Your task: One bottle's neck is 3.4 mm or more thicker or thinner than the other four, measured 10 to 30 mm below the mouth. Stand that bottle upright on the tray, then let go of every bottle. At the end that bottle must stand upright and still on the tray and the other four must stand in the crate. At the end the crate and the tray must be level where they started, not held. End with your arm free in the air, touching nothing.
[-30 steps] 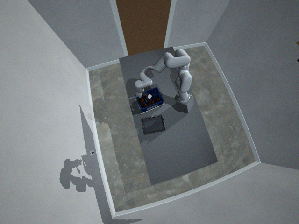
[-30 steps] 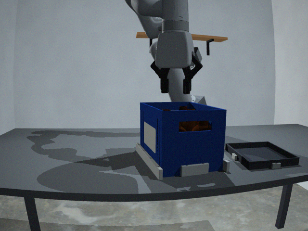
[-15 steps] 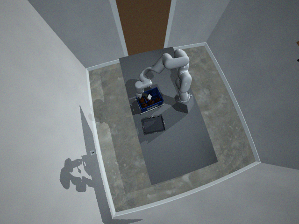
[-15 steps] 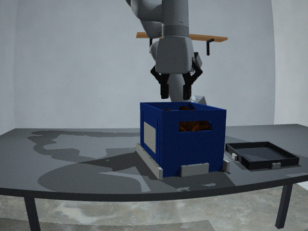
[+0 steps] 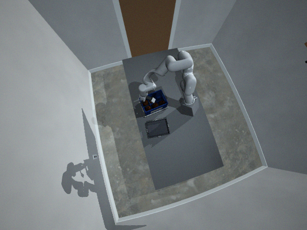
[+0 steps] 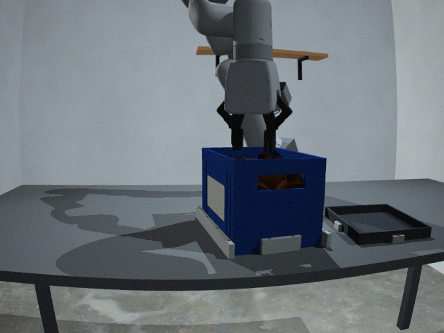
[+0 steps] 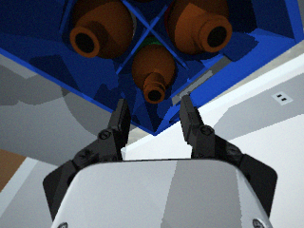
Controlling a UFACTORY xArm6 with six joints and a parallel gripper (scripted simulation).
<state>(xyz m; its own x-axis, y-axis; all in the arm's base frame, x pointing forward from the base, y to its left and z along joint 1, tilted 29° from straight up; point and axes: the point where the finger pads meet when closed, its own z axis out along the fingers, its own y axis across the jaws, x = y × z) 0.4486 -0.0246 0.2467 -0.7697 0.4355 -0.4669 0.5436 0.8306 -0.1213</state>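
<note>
The bottle is 90 mm behind my hand, 10 mm to the right of it and 120 mm below it. Also, from my hand: blue crate 90 mm behind, 30 mm to the left, 120 mm below; then dark tray 70 mm behind, 320 mm to the left, 190 mm below.
</note>
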